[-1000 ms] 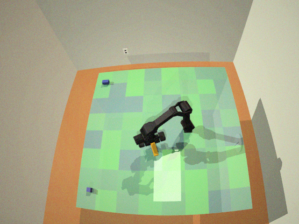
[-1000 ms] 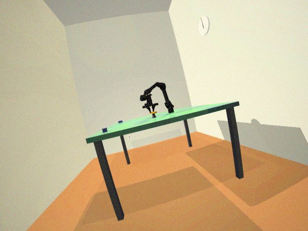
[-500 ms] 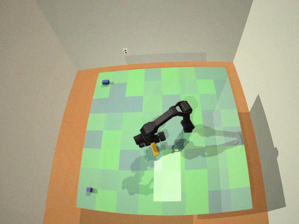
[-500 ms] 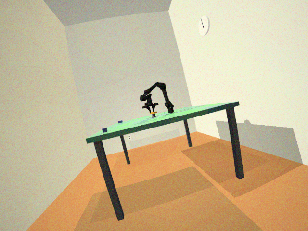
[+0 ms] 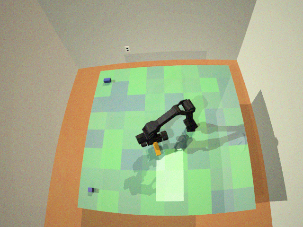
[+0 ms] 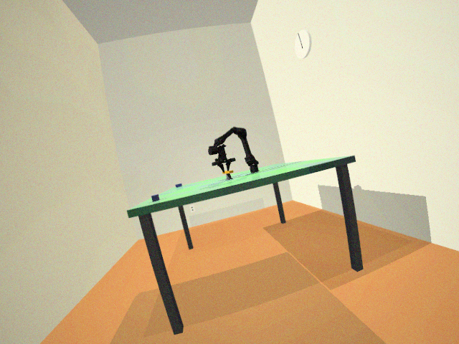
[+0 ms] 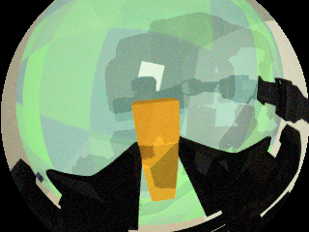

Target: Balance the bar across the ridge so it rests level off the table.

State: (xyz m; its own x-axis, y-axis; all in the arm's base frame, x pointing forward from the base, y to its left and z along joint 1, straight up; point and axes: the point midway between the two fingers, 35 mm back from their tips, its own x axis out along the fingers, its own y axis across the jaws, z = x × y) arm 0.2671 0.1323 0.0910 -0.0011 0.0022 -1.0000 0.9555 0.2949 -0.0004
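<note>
The bar is 3 cm to the left of my gripper tip and 1 cm behind it. The rest, counted from my gripper tip: blue block: 63 cm to the right, 47 cm ahead, 4 cm below.
</note>
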